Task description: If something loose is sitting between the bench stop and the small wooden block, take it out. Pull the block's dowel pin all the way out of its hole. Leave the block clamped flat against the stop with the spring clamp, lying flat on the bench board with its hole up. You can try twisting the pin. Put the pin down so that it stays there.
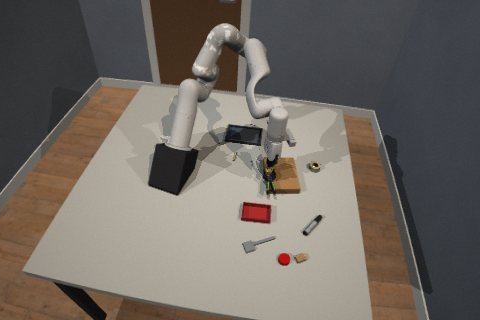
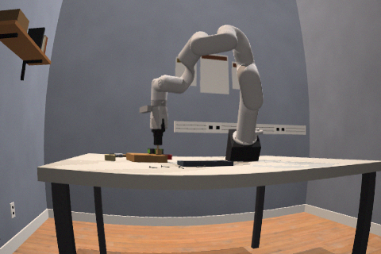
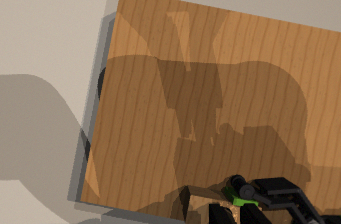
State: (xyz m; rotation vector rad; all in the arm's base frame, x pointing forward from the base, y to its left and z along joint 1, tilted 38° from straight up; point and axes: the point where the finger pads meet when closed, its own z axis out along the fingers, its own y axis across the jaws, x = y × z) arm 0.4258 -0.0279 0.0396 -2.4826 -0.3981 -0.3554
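Right now my hand is 20 mm above the dowel pin. Round my hand: red tray (230 mm to the right, 90 mm below, 40 mm behind); small wooden block (50 mm below); loose dowel (170 mm behind, 100 mm to the left, 90 mm below).
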